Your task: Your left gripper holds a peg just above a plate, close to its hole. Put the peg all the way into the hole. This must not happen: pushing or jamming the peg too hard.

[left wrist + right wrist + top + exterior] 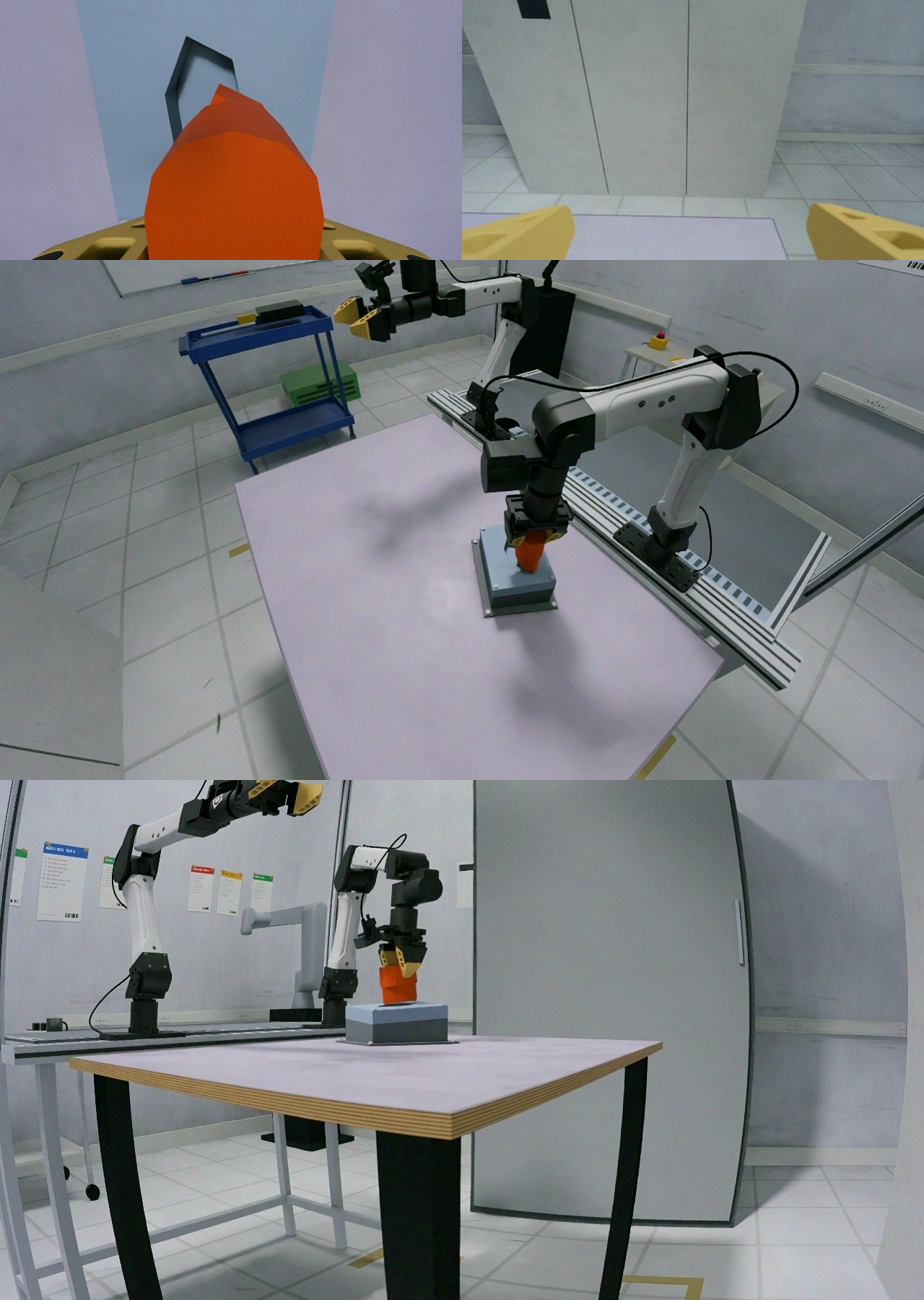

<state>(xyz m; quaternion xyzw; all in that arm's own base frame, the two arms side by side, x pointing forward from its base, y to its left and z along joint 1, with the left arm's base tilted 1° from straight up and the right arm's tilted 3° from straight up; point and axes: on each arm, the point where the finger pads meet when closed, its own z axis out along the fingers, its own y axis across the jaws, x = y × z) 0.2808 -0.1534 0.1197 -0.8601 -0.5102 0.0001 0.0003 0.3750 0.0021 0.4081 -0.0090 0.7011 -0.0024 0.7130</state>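
Note:
The blue-grey plate lies 8 cm below my left hand and 2 cm to the right of it. The rest, counted from my left hand: bolted flange 10 cm below, 2 cm to the right; then orange peg 2 cm below.

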